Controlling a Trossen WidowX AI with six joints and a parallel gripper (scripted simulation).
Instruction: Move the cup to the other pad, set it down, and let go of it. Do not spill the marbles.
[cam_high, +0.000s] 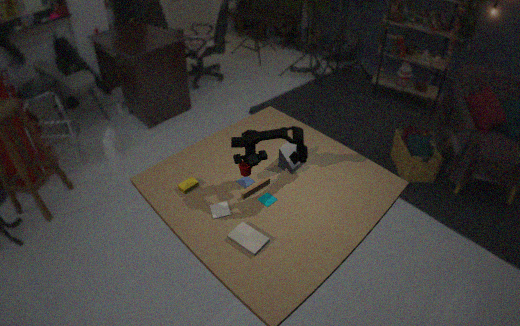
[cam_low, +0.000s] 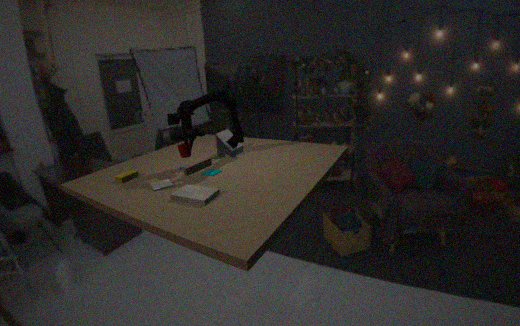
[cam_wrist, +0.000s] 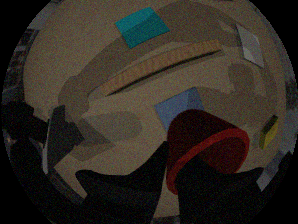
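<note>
Now: the cyan pad 7 cm ahead of my gripper tip, 17 cm to the left of it and 11 cm below it. From my gripper tip the other things lie so: white card (29 cm ahead, 1 cm to the left, 10 cm below); then wooden bar (4 cm ahead, 7 cm to the left, 9 cm below); then red cup (2 cm ahead, 2 cm to the right).
</note>
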